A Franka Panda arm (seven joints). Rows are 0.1 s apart.
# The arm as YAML. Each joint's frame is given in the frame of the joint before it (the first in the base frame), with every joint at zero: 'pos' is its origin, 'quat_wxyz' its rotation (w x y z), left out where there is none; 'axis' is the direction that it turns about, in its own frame. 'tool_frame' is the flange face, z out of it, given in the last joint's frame.
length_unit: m
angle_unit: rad
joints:
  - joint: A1
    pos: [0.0, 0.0, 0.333]
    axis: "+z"
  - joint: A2
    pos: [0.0, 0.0, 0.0]
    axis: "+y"
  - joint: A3
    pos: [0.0, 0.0, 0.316]
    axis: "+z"
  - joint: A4
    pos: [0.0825, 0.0, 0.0]
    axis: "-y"
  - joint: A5
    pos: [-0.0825, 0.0, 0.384]
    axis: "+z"
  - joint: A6
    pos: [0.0, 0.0, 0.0]
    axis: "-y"
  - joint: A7
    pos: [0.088, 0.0, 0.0]
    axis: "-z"
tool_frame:
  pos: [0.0, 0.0, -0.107]
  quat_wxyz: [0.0, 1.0, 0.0, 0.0]
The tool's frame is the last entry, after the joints.
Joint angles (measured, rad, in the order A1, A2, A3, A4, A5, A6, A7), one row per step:
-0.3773 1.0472 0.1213 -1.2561 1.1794 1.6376 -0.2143
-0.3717 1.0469 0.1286 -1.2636 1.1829 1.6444 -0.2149
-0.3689 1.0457 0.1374 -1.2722 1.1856 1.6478 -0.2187
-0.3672 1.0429 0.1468 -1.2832 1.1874 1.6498 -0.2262
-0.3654 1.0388 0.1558 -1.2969 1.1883 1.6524 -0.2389
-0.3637 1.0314 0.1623 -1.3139 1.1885 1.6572 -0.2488
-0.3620 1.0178 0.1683 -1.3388 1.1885 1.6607 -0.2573
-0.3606 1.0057 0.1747 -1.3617 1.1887 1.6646 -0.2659
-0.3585 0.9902 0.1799 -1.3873 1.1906 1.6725 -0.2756
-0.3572 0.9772 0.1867 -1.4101 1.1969 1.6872 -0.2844
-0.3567 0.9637 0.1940 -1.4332 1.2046 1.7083 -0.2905
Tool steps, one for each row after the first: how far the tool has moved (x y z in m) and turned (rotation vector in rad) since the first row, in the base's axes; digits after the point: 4 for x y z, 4 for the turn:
0.0002 0.0078 -0.0018 0.0059 0.0027 0.0029
-0.0002 0.0149 -0.0030 0.0144 0.0026 0.0077
-0.0012 0.0219 -0.0038 0.0234 -0.0002 0.0145
-0.0028 0.0290 -0.0049 0.0308 -0.0065 0.0228
-0.0050 0.0348 -0.0056 0.0341 -0.0093 0.0285
-0.0085 0.0411 -0.0049 0.0378 -0.0087 0.0360
-0.0119 0.0472 -0.0045 0.0414 -0.0088 0.0428
-0.0151 0.0529 -0.0031 0.0418 -0.0107 0.0465
-0.0173 0.0581 -0.0021 0.0415 -0.0135 0.0421
-0.0192 0.0624 -0.0012 0.0377 -0.0145 0.0315

